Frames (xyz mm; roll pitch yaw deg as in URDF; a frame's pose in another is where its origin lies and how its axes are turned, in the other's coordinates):
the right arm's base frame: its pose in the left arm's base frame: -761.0 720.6 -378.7 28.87 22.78 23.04
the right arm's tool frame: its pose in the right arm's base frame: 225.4 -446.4 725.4 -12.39 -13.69 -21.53
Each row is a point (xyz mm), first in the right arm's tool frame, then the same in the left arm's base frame.
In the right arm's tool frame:
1: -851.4 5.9 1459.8
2: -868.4 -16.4 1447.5
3: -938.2 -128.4 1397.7
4: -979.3 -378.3 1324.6
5: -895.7 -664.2 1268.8
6: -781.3 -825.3 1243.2
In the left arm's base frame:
1: -480.9 102.9 1572.2
2: -502.8 82.9 1564.4
3: -594.2 -19.4 1531.5
4: -677.8 -258.3 1457.8
5: -641.2 -542.1 1358.2
6: -555.0 -706.8 1286.3

